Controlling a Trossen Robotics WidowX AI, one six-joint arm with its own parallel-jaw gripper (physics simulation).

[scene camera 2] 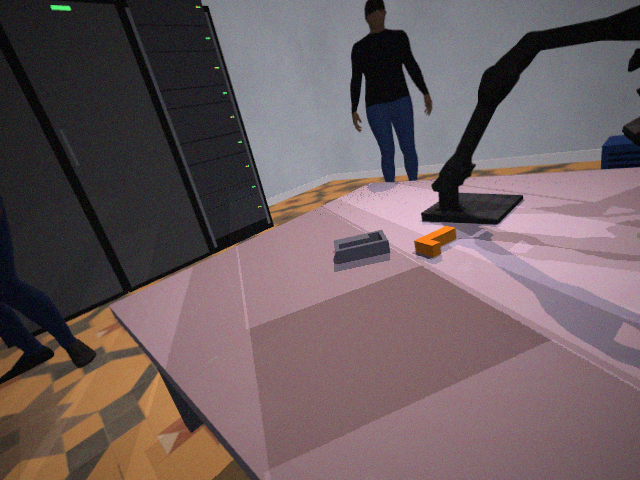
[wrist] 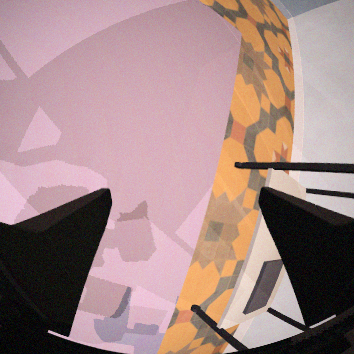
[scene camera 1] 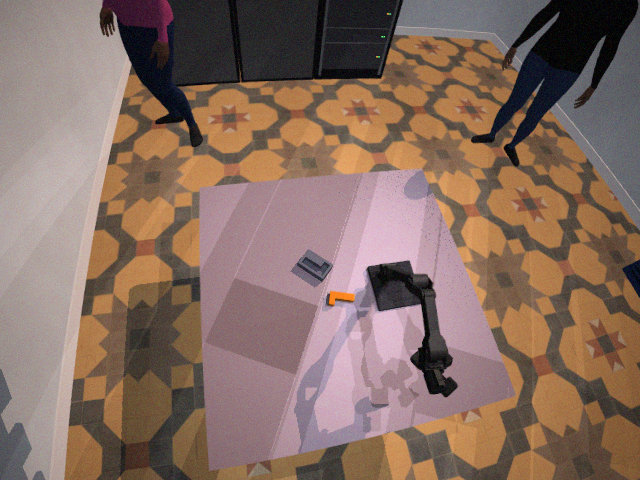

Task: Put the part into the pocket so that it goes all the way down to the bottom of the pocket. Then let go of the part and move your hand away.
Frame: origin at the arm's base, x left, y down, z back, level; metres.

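Seen in the pictures: gripper, fingertip midpoint: [wrist: 186,195]; arm's base, origin of the base link: [scene camera 2: 448,206] [scene camera 1: 384,275].
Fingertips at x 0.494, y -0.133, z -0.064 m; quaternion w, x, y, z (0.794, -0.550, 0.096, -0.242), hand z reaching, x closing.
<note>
Offsets run from my fingertips to a thing's top centre. Level surfaces: height alone.
The part, an orange L-shaped piece @(dy +0.127, dx -0.455, dz -0.177 m) [scene camera 1: 342,297] [scene camera 2: 436,237], lies flat on the pink table, between the arm's base and the pocket block. The grey block @(dy +0.121, dx -0.653, dz -0.228 m) [scene camera 1: 310,270] [scene camera 2: 361,253] with the L-shaped pocket stands close by, apart from the part, to its upper left in scene camera 1. The pocket's recess shows no orange in it. My gripper [scene camera 1: 443,391] [wrist: 186,195] is open and empty, raised above the table's near right area in scene camera 1, far from both. In scene camera 2 it is largely cut off at the right edge. Part and block do not show in the wrist view.
The pink table top @(dy +0.157 m) [scene camera 1: 248,413] [scene camera 2: 413,439] [wrist: 150,100] carries the arm's black base plate [scene camera 1: 395,298] [scene camera 2: 488,206], to the right of the part. Shadows cross the table. Two people [scene camera 1: 147,56] [scene camera 1: 553,67] stand on the floor beyond it, near dark server cabinets [scene camera 1: 279,41].
</note>
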